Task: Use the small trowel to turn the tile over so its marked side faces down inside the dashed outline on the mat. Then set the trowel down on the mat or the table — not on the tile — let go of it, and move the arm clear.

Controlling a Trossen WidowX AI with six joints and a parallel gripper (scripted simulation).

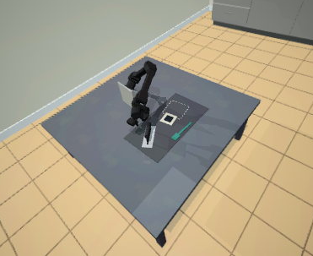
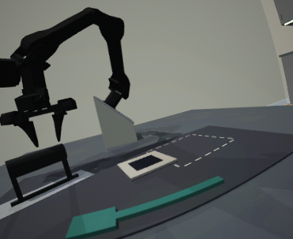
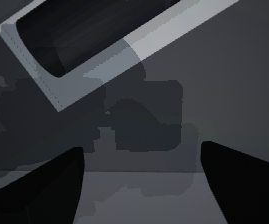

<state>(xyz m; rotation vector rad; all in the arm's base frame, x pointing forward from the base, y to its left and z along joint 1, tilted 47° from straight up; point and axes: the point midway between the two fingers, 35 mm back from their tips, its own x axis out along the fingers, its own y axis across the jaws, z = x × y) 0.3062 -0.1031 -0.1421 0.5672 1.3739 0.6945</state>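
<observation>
Now: the black handled tool 60 mm ahead of my gripper tip, 20 mm to the left of it and 50 mm below it. From my gripper tip the other things lie so: dark mat: 100 mm ahead, 190 mm to the left, 110 mm below; then teal trowel: 230 mm ahead, 180 mm to the left, 90 mm below; then white tile: 80 mm ahead, 220 mm to the left, 90 mm below.
</observation>
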